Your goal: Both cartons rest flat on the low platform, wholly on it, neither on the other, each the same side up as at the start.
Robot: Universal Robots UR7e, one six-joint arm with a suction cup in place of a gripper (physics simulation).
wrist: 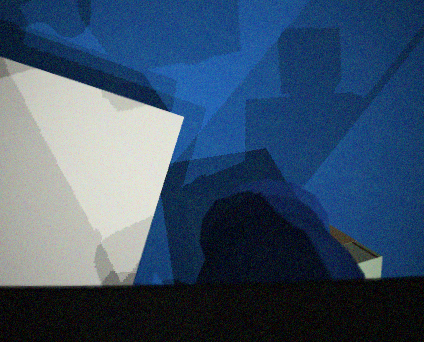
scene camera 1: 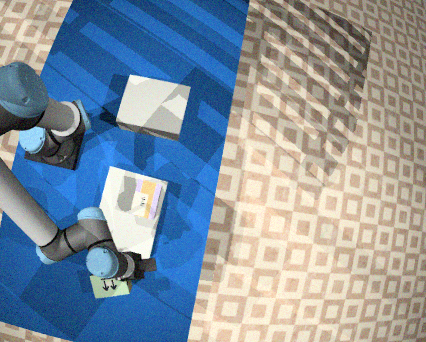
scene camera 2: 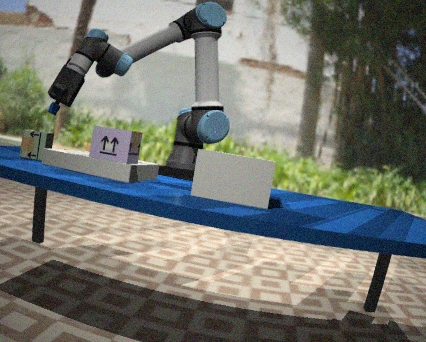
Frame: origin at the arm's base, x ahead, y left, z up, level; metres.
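Seen in the pictures: hand, its tool point: (wrist: 265, 238) (scene camera 2: 51, 113); arm's base, origin of its link: (scene camera 1: 57, 146) (scene camera 2: 184, 168).
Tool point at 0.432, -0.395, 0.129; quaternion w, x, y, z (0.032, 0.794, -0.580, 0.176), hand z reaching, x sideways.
Observation:
Offsets run from my tool point to a thing's top centre, as dx, dy, dz.
The lilac and orange carton {-0.008, +0.245, -0.021} (scene camera 1: 145, 199) (scene camera 2: 111, 145) stands on the low white platform {-0.076, +0.177, -0.114} (scene camera 1: 127, 235) (scene camera 2: 80, 162) (wrist: 115, 155), its side arrows pointing up. The pale green carton {-0.112, -0.108, -0.067} (scene camera 1: 111, 288) (scene camera 2: 31, 145) (wrist: 371, 268) rests on the table beyond the platform's near end in scene camera 1, apart from it; the arm covers part of it there. My suction cup (scene camera 2: 53, 108) (wrist: 280, 235) is tilted in the air above the green carton's level, with a visible gap, and holds nothing. The cup hides much of the green carton in the wrist view.
A taller white box {-0.046, +0.606, -0.042} (scene camera 1: 150, 102) (scene camera 2: 232, 177) stands on the blue table (scene camera 1: 200, 165) (scene camera 2: 325, 235), beside the platform's far end and near the arm's base (scene camera 1: 62, 150). The table's long edge runs past both, with tiled floor beyond it.

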